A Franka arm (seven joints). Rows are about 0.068 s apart.
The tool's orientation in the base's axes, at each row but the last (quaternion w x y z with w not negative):
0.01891, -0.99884, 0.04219, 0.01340
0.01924, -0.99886, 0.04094, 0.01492
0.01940, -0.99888, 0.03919, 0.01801
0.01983, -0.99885, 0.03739, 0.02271
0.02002, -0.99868, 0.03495, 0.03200
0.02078, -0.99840, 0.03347, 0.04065
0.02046, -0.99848, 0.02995, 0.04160
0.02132, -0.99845, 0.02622, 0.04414
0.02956, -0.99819, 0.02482, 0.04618
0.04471, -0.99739, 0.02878, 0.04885
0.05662, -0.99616, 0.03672, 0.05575
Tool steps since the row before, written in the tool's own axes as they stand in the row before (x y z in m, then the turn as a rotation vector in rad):
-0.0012, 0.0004, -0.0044, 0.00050, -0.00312, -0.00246
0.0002, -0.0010, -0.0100, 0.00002, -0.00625, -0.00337
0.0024, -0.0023, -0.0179, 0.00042, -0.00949, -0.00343
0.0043, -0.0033, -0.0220, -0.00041, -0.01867, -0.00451
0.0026, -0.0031, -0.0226, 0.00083, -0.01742, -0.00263
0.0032, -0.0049, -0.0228, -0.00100, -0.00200, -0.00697
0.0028, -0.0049, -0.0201, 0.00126, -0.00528, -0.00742
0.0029, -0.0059, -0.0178, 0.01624, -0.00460, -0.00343
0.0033, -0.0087, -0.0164, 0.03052, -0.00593, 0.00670
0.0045, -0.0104, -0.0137, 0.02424, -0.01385, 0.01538
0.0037, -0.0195, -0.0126, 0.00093, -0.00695, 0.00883
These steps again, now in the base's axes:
-0.0011, -0.0005, 0.0044, 0.00082, 0.00297, 0.00256
0.0006, 0.0006, 0.0100, 0.00063, 0.00609, 0.00360
0.0032, 0.0014, 0.0179, 0.00129, 0.00928, 0.00376
0.0055, 0.0021, 0.0219, 0.00120, 0.01845, 0.00523
0.0042, 0.0020, 0.0225, 0.00223, 0.01720, 0.00323
0.0053, 0.0037, 0.0226, -0.00030, 0.00175, 0.00710
0.0047, 0.0039, 0.0200, 0.00219, 0.00487, 0.00748
0.0048, 0.0049, 0.0177, 0.01670, 0.00362, 0.00215
0.0052, 0.0075, 0.0165, 0.03005, 0.00489, -0.00918
0.0064, 0.0088, 0.0140, 0.02348, 0.01390, -0.01647
0.0066, 0.0176, 0.0141, 0.00053, 0.00786, -0.00807

